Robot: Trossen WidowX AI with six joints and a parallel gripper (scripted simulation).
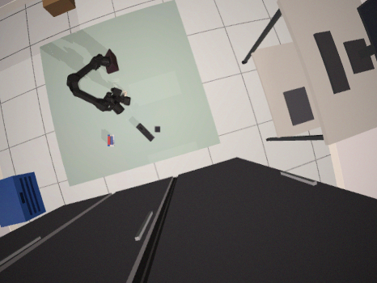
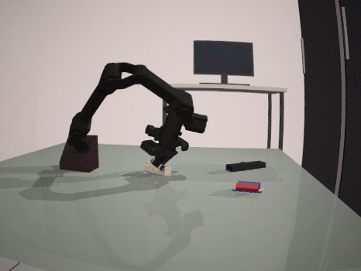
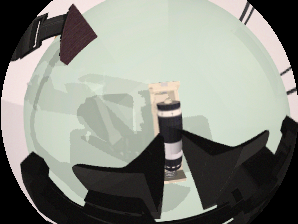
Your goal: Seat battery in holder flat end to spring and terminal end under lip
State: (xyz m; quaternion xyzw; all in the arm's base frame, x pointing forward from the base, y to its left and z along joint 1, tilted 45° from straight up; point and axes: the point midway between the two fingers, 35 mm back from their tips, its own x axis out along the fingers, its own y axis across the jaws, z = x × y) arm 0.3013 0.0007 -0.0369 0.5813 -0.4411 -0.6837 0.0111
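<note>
The battery is 10 mm above my gripper tip. The rest, counted from my gripper tip: black bar: 310 mm ahead, 110 mm to the left.
</note>
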